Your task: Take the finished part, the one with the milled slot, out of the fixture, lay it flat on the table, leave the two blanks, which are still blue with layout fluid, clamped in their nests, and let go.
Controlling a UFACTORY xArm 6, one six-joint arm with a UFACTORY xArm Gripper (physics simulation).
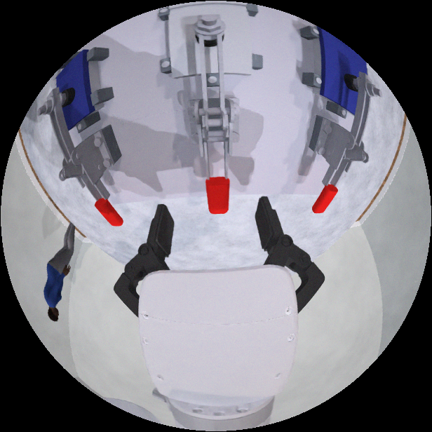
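The pale grey part [185, 45] lies in the middle nest between small dark corner blocks, under the arm of a toggle clamp [215, 112] whose black tip presses down on it. I cannot make out the slot. That clamp's red handle [218, 196] points toward my gripper. One blue blank [76, 87] sits in the left nest and another blue blank [340, 70] in the right nest, each under its own clamp. My gripper [212, 209] is open and empty, its black fingers on either side of the middle red handle and a little short of it.
The left clamp's red handle [109, 212] and the right clamp's red handle [325, 199] stand outside my two fingers. The pale fixture plate [150, 170] lies on the marbled table [200, 245], which has a brown edge. A person in blue [54, 286] is beyond the table at left.
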